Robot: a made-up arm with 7 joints. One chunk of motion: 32 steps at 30 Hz.
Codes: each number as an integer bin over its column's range. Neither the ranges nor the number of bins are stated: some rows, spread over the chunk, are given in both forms.
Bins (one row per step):
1: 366 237 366 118 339 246
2: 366 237 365 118 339 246
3: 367 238 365 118 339 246
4: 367 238 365 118 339 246
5: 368 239 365 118 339 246
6: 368 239 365 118 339 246
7: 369 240 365 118 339 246
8: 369 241 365 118 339 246
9: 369 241 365 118 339 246
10: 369 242 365 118 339 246
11: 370 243 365 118 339 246
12: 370 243 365 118 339 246
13: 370 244 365 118 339 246
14: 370 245 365 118 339 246
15: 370 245 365 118 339 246
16: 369 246 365 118 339 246
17: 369 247 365 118 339 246
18: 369 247 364 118 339 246
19: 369 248 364 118 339 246
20: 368 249 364 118 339 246
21: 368 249 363 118 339 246
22: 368 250 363 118 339 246
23: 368 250 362 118 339 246
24: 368 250 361 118 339 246
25: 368 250 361 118 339 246
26: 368 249 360 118 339 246
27: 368 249 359 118 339 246
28: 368 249 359 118 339 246
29: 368 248 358 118 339 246
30: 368 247 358 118 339 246
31: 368 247 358 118 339 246
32: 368 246 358 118 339 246
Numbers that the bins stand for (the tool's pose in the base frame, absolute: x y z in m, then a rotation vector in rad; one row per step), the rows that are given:
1: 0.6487 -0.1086 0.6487 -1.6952 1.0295 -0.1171
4: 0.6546 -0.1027 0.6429 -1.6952 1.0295 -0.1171
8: 0.6663 -0.0851 0.6429 -1.6952 1.0295 -0.1171
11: 0.6722 -0.0734 0.6429 -1.6952 1.0295 -0.1171
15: 0.6722 -0.0616 0.6429 -1.6952 1.0295 -0.1171
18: 0.6663 -0.0499 0.6370 -1.6952 1.0295 -0.1171
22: 0.6605 -0.0323 0.6311 -1.6952 1.0295 -0.1171
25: 0.6605 -0.0323 0.6194 -1.6952 1.0295 -0.1171
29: 0.6605 -0.0440 0.6018 -1.6952 1.0295 -0.1171
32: 0.6605 -0.0558 0.6018 -1.6952 1.0295 -0.1171
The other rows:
2: 0.6487 -0.1086 0.6429 -1.6952 1.0295 -0.1171
3: 0.6546 -0.1027 0.6429 -1.6952 1.0295 -0.1171
5: 0.6605 -0.0969 0.6429 -1.6952 1.0295 -0.1171
6: 0.6605 -0.0969 0.6429 -1.6952 1.0295 -0.1171
7: 0.6663 -0.0910 0.6429 -1.6952 1.0295 -0.1171
9: 0.6663 -0.0851 0.6429 -1.6952 1.0295 -0.1171
10: 0.6663 -0.0793 0.6429 -1.6952 1.0295 -0.1171
12: 0.6722 -0.0734 0.6429 -1.6952 1.0295 -0.1171
13: 0.6722 -0.0675 0.6429 -1.6952 1.0295 -0.1171
14: 0.6722 -0.0616 0.6429 -1.6952 1.0295 -0.1171
16: 0.6663 -0.0558 0.6429 -1.6952 1.0295 -0.1171
17: 0.6663 -0.0499 0.6429 -1.6952 1.0295 -0.1171
19: 0.6663 -0.0440 0.6370 -1.6952 1.0295 -0.1171
20: 0.6605 -0.0382 0.6370 -1.6952 1.0295 -0.1171
21: 0.6605 -0.0382 0.6311 -1.6952 1.0295 -0.1171
23: 0.6605 -0.0323 0.6252 -1.6952 1.0295 -0.1171
24: 0.6605 -0.0323 0.6194 -1.6952 1.0295 -0.1171
26: 0.6605 -0.0382 0.6135 -1.6952 1.0295 -0.1171
27: 0.6605 -0.0382 0.6076 -1.6952 1.0295 -0.1171
28: 0.6605 -0.0382 0.6076 -1.6952 1.0295 -0.1171
30: 0.6605 -0.0499 0.6018 -1.6952 1.0295 -0.1171
31: 0.6605 -0.0499 0.6018 -1.6952 1.0295 -0.1171

